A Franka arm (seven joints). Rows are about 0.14 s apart.
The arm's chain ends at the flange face. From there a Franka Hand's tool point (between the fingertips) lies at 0.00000 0.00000 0.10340 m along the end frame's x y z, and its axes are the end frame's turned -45 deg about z.
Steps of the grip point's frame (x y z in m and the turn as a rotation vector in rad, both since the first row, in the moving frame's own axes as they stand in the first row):
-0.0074, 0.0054, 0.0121, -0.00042, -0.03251, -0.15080
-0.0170, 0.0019, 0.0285, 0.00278, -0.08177, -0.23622
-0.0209, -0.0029, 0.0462, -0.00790, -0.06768, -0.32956
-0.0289, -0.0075, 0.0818, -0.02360, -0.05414, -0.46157
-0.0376, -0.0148, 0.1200, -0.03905, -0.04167, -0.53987
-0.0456, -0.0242, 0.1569, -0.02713, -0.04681, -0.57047
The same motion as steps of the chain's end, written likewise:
0.0007, 0.0065, 0.0122, -0.02329, -0.02269, -0.15080
-0.0052, 0.0069, 0.0288, -0.05585, -0.05979, -0.23622
-0.0134, 0.0066, 0.0464, -0.05344, -0.04227, -0.32956
-0.0249, 0.0091, 0.0820, -0.05497, -0.02160, -0.46157
-0.0384, 0.0105, 0.1202, -0.05708, -0.00185, -0.53987
-0.0495, 0.0096, 0.1570, -0.05228, -0.01392, -0.57047

